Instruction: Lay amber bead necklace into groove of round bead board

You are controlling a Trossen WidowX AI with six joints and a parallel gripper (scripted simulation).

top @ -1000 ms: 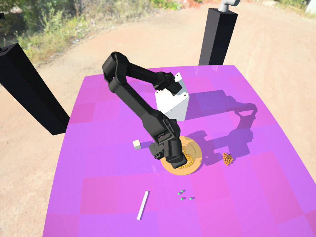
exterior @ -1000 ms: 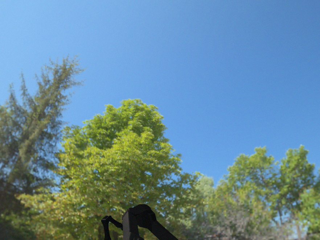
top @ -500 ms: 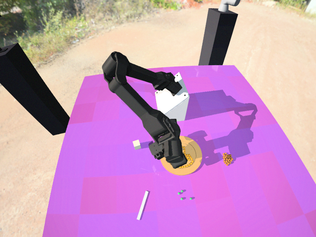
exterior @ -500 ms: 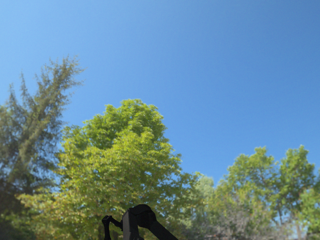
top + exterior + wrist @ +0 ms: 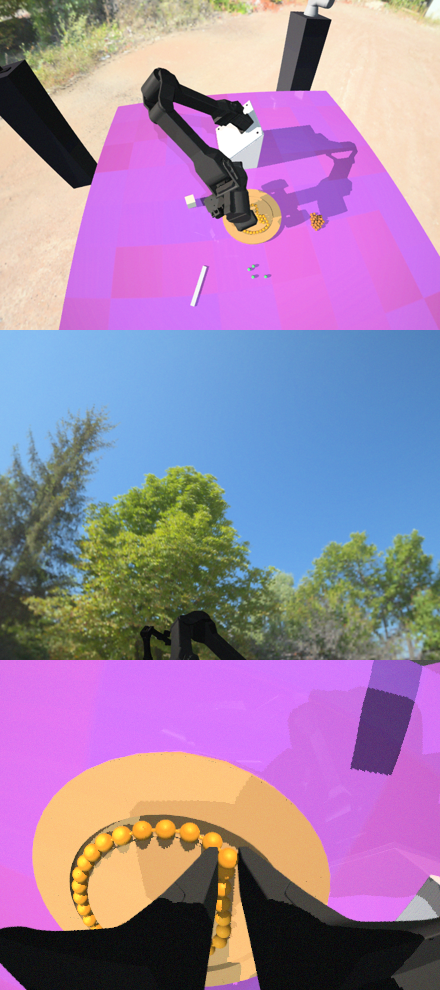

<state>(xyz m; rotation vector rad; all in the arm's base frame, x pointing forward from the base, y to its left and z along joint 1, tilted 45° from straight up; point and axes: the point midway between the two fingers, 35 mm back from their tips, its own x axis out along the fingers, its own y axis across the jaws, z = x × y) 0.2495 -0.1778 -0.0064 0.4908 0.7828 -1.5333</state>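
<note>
My gripper tip is now 20 mm short of the round tan bead board, 60 mm to the right of it and 10 mm above it. From my gripper tip the other things lie so: small cream cube 80 mm behind, 130 mm to the right; then white bar 200 mm ahead, 160 mm to the right, 20 mm below.
</note>
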